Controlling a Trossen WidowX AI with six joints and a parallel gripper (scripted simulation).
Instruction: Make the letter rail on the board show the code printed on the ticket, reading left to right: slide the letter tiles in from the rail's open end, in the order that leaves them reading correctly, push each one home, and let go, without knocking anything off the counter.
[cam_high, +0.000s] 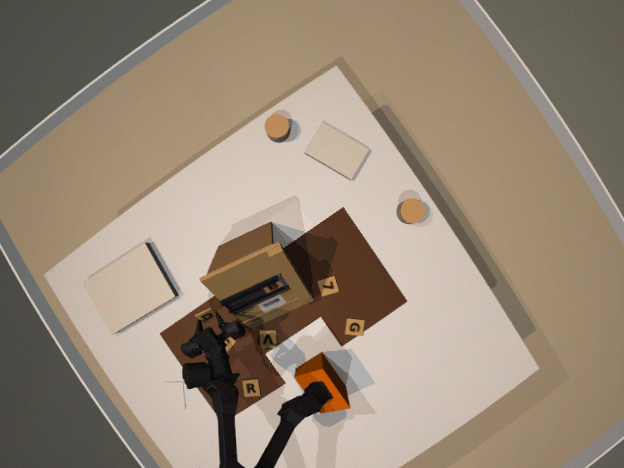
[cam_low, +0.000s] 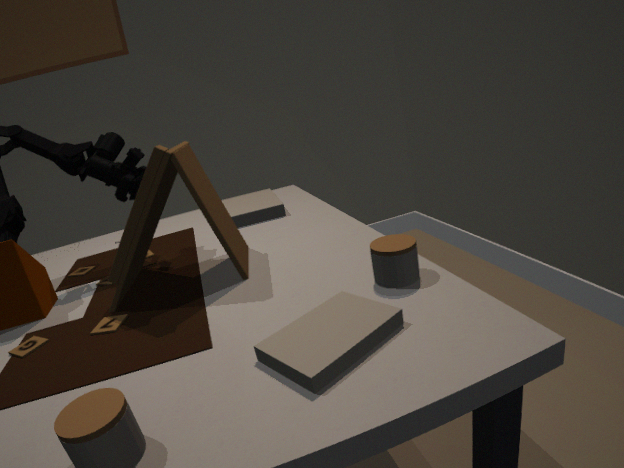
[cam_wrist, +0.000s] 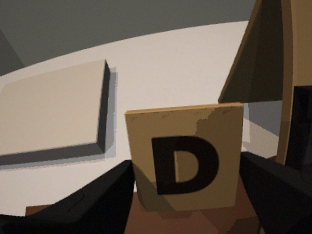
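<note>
Right now my gripper tip is 170 mm to the left of the white ticket, 80 mm above it and 70 mm past it. Also, from my gripper tip: brown mat 180 mm behind, 160 mm to the right, 160 mm below; pale card 320 mm to the left, 180 mm behind, 160 mm below; flat slab 610 mm to the right, 240 mm ahead, 150 mm below.
</note>
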